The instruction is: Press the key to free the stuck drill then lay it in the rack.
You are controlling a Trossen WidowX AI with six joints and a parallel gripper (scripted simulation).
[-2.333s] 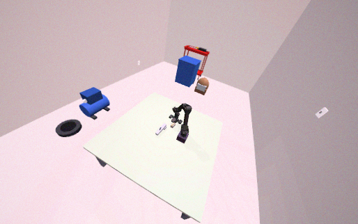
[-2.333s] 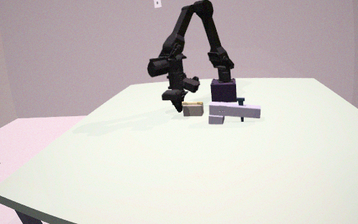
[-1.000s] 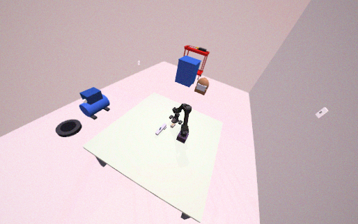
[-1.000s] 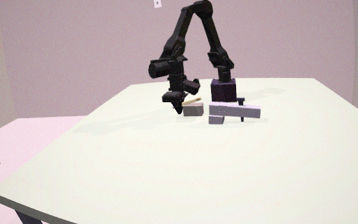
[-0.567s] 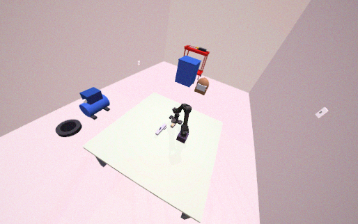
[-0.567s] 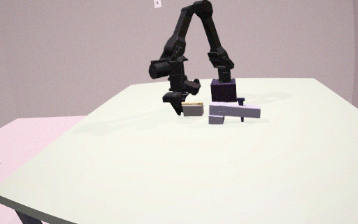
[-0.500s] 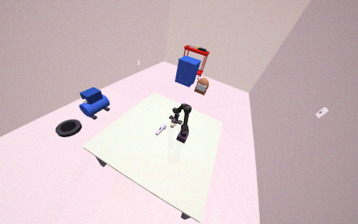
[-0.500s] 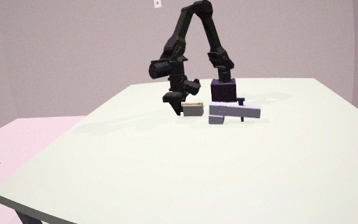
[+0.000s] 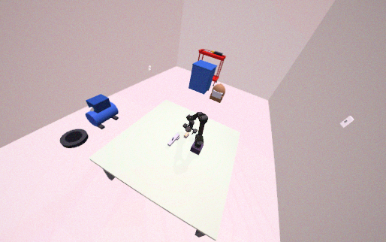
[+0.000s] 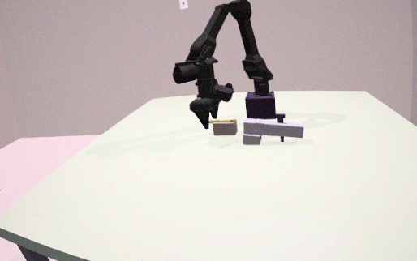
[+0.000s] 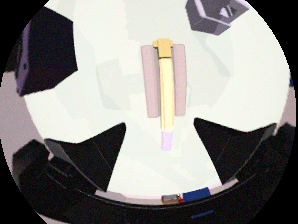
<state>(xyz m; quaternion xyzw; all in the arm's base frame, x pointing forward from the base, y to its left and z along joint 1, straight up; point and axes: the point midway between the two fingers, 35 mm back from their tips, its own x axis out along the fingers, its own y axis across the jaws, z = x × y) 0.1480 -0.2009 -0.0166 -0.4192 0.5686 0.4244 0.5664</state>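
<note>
Now: the drill 20 mm ahead of my gripper tip, 30 mm to the left of it and 10 mm above it. Round my gripper tip: rack (20 mm ahead, 40 mm to the left, 10 mm below); dark blue key (150 mm ahead, 210 mm to the left, 20 mm above); lavender block (140 mm ahead, 180 mm to the left).
</note>
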